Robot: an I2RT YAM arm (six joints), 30 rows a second.
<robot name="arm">
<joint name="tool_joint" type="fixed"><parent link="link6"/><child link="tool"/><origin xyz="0 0 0" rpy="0 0 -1.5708"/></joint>
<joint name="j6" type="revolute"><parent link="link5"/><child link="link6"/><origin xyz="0 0.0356 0.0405" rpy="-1.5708 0 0"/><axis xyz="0 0 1"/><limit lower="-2.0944" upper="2.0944"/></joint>
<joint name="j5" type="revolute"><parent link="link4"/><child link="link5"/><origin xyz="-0.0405 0.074 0.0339" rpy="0 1.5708 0"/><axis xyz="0 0 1"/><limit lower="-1.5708" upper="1.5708"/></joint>
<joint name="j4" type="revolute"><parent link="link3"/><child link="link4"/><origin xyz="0.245 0.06 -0.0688" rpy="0 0 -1.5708"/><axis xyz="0 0 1"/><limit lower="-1.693" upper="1.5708"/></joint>
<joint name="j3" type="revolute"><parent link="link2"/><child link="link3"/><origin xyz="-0.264 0 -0.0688" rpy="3.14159 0 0"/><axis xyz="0 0 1"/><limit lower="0" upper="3.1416"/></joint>
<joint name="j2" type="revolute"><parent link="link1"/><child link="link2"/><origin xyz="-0.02 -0.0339 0.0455" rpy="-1.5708 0 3.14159"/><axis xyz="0 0 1"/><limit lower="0" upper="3.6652"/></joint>
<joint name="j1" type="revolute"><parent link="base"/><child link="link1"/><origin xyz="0 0 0.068" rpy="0 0 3.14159"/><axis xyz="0 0 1"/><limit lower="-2.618" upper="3.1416"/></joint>
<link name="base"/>
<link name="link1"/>
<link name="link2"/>
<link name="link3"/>
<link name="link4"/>
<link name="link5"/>
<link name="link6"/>
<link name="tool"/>
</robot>
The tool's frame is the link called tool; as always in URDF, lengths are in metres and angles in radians.
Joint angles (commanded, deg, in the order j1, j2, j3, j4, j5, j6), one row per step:
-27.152, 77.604, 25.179, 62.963, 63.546, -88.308
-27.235, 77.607, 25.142, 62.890, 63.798, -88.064
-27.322, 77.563, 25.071, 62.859, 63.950, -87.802
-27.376, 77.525, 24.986, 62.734, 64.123, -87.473
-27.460, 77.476, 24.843, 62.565, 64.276, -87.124
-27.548, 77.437, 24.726, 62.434, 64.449, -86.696
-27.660, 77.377, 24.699, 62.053, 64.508, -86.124
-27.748, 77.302, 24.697, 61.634, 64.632, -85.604
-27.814, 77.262, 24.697, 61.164, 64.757, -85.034
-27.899, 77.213, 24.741, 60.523, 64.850, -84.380
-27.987, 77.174, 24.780, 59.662, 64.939, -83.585
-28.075, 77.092, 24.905, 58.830, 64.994, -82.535
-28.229, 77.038, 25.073, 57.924, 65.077, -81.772
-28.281, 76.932, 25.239, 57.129, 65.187, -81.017
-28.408, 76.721, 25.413, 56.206, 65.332, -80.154
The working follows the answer.
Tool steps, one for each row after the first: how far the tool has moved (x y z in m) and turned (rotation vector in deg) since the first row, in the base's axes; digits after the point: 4 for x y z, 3 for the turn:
-0.0004, -0.0003, -0.0003, 0.087, -0.164, -0.311
-0.0010, -0.0005, -0.0006, 0.131, -0.386, -0.527
-0.0014, -0.0005, -0.0011, 0.228, -0.575, -0.725
-0.0021, -0.0006, -0.0018, 0.361, -0.701, -0.934
-0.0027, -0.0008, -0.0025, 0.468, -0.956, -1.161
-0.0031, -0.0012, -0.0030, 0.615, -1.221, -1.290
-0.0034, -0.0014, -0.0033, 0.771, -1.441, -1.465
-0.0037, -0.0017, -0.0039, 0.962, -1.636, -1.618
-0.0038, -0.0021, -0.0045, 1.198, -1.808, -1.757
-0.0039, -0.0025, -0.0055, 1.533, -1.911, -1.892
-0.0039, -0.0029, -0.0058, 1.781, -2.406, -1.979
-0.0039, -0.0037, -0.0062, 2.066, -2.567, -2.183
-0.0038, -0.0040, -0.0062, 2.280, -2.862, -2.313
-0.0040, -0.0046, -0.0059, 2.494, -3.256, -2.549

Tool pose at each row, in the base's axes (x y z in m, rotation vector in deg; rounded; the steps above come from the unrounded poses):
0.2067, -0.1418, 0.2302, 12.489, 116.549, -126.700
0.2063, -0.1421, 0.2299, 13.003, 116.671, -126.705
0.2057, -0.1423, 0.2296, 13.473, 116.681, -126.663
0.2053, -0.1424, 0.2291, 13.895, 116.761, -126.578
0.2046, -0.1425, 0.2283, 14.266, 116.918, -126.498
0.2040, -0.1426, 0.2277, 14.788, 116.984, -126.380
0.2036, -0.1430, 0.2272, 15.222, 117.058, -126.160
0.2032, -0.1433, 0.2268, 15.658, 117.179, -125.982
0.2030, -0.1435, 0.2263, 16.047, 117.345, -125.772
0.2029, -0.1439, 0.2257, 16.401, 117.568, -125.522
0.2028, -0.1443, 0.2247, 16.688, 117.940, -125.210
0.2028, -0.1448, 0.2244, 17.324, 117.987, -124.731
0.2028, -0.1455, 0.2240, 17.742, 118.291, -124.471
0.2029, -0.1459, 0.2240, 18.211, 118.416, -124.162
0.2026, -0.1464, 0.2243, 18.897, 118.520, -123.854

